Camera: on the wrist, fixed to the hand. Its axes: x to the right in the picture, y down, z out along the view.
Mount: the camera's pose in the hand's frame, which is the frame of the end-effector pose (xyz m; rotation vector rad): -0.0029 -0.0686 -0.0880 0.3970 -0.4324 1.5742
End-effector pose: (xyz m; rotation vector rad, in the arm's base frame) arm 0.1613 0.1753 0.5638 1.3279 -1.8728 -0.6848
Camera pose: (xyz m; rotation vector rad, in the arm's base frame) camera 0.2710 0.1547 0.5628 -0.4206 -2.6932 0.2957
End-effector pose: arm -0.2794 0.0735 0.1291 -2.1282 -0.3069 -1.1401
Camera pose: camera -0.3715 0.0648 0.1915 -1.4784 0.7913 0.2864
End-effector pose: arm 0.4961 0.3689 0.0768 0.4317 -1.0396 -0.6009
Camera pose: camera 0.5561 0.3231 -0.0054 -0.2697 -1.5459 0.9724
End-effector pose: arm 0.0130 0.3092 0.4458 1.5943 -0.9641 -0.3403
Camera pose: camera 0.0983 0.3693 0.4062 0.6464 -2.3719 0.6715
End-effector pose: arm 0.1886 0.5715 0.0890 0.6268 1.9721 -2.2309
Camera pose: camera 0.1889 0.6669 0.1469 1.0466 0.3437 -1.3906
